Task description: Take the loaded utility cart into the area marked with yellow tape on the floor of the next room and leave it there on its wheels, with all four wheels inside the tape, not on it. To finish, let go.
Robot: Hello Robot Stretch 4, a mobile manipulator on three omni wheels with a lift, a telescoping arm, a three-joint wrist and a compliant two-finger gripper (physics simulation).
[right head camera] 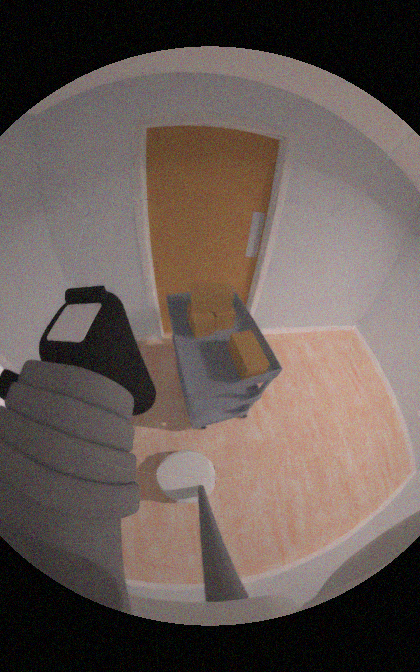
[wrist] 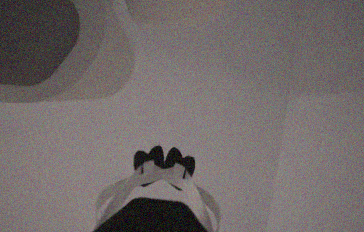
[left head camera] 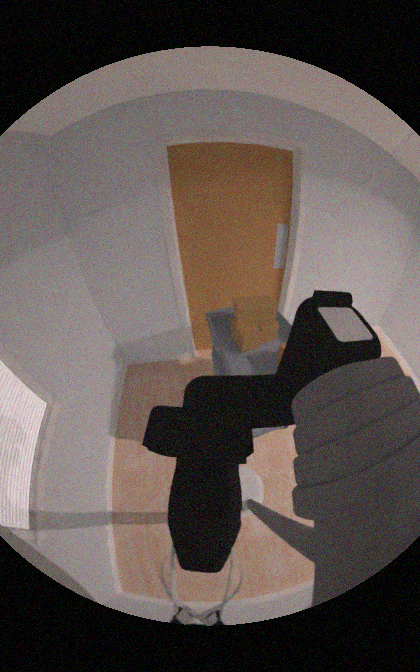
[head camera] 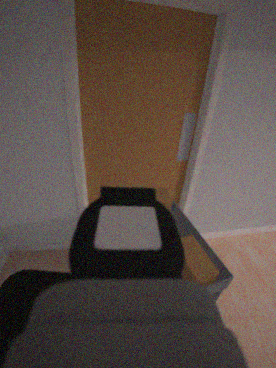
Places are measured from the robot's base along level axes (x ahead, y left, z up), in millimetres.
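Pixels of known places: gripper, between the fingertips: [wrist: 164,159].
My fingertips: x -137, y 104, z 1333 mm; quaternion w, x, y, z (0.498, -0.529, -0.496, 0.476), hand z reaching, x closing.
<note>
Behind a point stands the place of what it marks.
The grey utility cart [head camera: 206,247] {x 676, y -421, z 815 mm} [left head camera: 220,340] [right head camera: 215,400] stands upright in front of the brown door, with cardboard boxes on its top tray. One box [head camera: 200,260] {x 552, y -328, z 885 mm} [right head camera: 250,352] lies near its right rim; stacked boxes [left head camera: 252,325] [right head camera: 212,310] are at the end by the door. My gripper [left head camera: 197,617] [wrist: 164,159] {x -137, y 104, z 1333 mm} is shut and empty, its fingertips almost together. It points away from the cart, toward a wall. My arm and black wrist hide part of the cart in the head view and left head view. The yellow tape does not show.
The brown door [head camera: 135,100] {x 1498, y -60, z 1382 mm} [left head camera: 230,215] [right head camera: 210,200] looks closed, with a silver plate at its right edge. A bright window [left head camera: 17,450] is at the left. My round white base [right head camera: 185,470] stands on the wood floor, a little apart from the cart. Walls surround the floor.
</note>
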